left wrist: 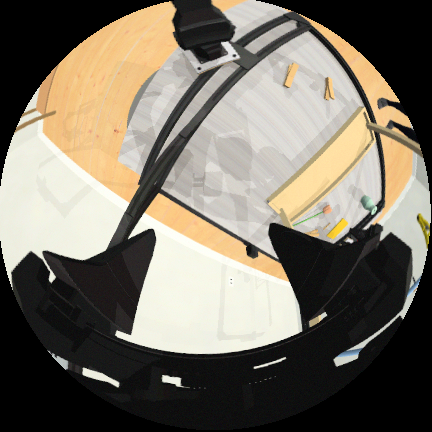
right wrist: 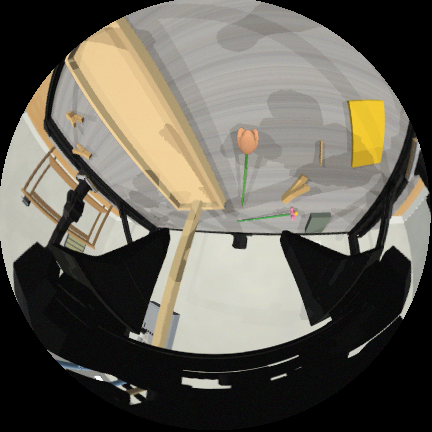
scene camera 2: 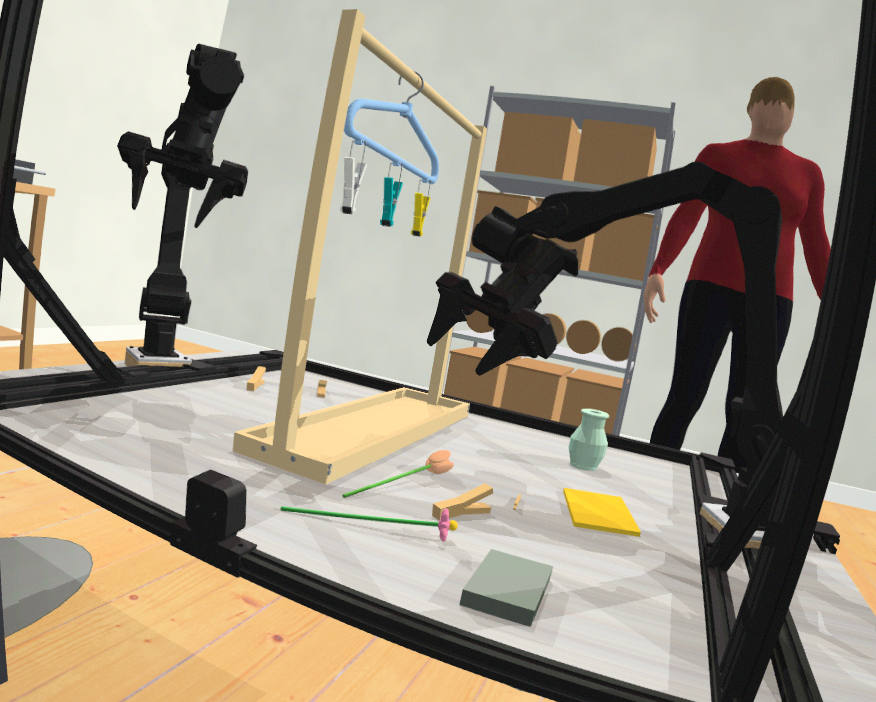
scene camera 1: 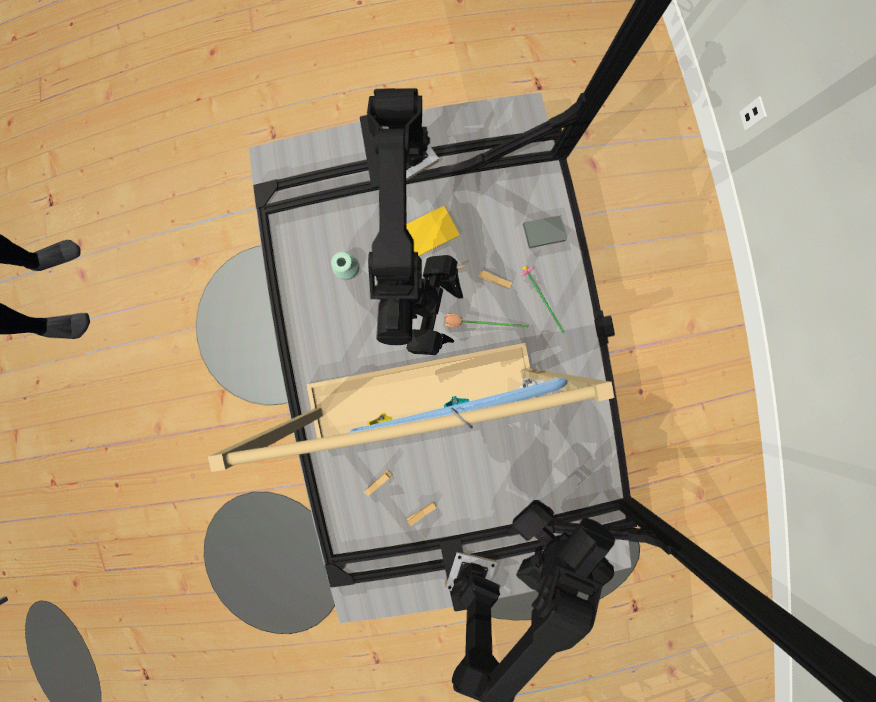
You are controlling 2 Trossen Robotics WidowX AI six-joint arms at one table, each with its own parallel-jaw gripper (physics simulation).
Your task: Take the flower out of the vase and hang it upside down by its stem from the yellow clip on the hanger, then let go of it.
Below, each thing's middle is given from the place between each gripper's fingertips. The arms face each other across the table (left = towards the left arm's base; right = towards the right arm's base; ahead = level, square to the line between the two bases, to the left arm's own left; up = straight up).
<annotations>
Right now my left hand is 240 mm short of the rack base [scene camera 1: 346, 405], 260 mm to the left of it and 270 mm above it. From my left hand the other things lie so: grey block [scene camera 2: 510, 587] 100 mm behind, 590 mm to the right, 270 mm below; then yellow pad [scene camera 2: 589, 510] 160 mm ahead, 620 mm to the right, 270 mm below.
My right gripper is now 15 cm to the right of the rack base, 15 cm above it and 10 cm short of it. From my right hand the other things lie so: grey block (24 cm behind, 19 cm to the right, 15 cm below); then yellow pad (22 cm to the right, 15 cm below, 3 cm ahead).
</annotations>
